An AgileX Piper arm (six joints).
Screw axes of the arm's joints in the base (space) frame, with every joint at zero. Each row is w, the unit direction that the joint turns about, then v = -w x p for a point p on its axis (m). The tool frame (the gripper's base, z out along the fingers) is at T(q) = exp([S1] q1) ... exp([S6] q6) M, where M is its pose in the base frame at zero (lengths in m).
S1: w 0 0 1 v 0.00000 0.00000 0.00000
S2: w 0 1 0 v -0.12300 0.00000 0.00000
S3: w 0 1 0 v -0.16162 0.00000 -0.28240
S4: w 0.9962 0 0.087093 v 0.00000 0.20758 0.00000
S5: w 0 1 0 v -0.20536 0.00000 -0.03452
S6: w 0.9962 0 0.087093 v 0.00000 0.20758 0.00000
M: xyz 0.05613 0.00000 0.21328 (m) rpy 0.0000 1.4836 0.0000 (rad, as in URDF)
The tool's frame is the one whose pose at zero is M.
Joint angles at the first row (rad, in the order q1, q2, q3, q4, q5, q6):
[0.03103 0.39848 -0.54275 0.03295 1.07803 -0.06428]
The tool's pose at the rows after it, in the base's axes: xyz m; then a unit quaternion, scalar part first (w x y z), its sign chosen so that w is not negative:
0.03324 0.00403 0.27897 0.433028 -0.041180 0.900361 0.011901
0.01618 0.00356 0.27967 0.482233 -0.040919 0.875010 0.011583
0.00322 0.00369 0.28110 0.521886 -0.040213 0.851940 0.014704
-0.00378 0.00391 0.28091 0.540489 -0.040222 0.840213 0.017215
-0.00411 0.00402 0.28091 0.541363 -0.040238 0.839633 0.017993
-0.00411 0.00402 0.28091 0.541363 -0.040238 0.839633 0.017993
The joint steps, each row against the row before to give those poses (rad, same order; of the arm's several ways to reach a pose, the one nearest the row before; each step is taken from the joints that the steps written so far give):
[-0.00007 -0.15758 0.03332 0.00548 -0.04680 -0.00008]
[0.00002 -0.11433 0.00846 0.00086 -0.00486 0.00002]
[0.00006 -0.08430 0.00001 0.00704 -0.00743 0.00088]
[-0.00001 -0.04465 0.00071 0.00564 0.00005 -0.00001]
[0.00003 -0.00205 -0.00001 0.00156 -0.00003 0.00003]
[0.00000 0.00000 0.00000 0.00000 0.00000 0.00000]

